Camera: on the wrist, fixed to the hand. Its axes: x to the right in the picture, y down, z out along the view.
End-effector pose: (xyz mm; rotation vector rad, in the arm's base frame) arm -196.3 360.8 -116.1 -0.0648 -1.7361 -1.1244
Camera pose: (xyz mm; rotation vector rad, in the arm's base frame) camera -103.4 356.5 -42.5 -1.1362 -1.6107 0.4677
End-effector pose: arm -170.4 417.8 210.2 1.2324 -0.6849 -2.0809
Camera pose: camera -88.2 336.3 236.0 0.1459 -1.6974 -0.8311
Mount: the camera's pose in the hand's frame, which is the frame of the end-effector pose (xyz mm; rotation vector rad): 13.7 93.1 -72.2 0.5112 -0.4274 1.5105
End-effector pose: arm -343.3 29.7 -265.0 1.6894 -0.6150 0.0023
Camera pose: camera -344.4 82.9 -159.0 1.2853 -2.2164 0.9493
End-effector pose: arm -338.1 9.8 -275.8 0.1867 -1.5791 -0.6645
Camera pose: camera -246.3 57.3 -217.6 -0.7765 -1.7445 0.9288
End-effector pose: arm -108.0 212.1 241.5 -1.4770 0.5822 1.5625
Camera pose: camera -145.2 110.1 193.9 -0.0779 1.8763 2.3771
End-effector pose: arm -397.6 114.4 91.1 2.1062 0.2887 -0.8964
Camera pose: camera -307.0 107.7 167.4 1.7330 -1.6652 -0.3978
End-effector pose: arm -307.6 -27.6 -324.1 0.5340 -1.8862 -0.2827
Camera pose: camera -266.0 50.8 -245.4 -0.7638 -2.2419 1.1605
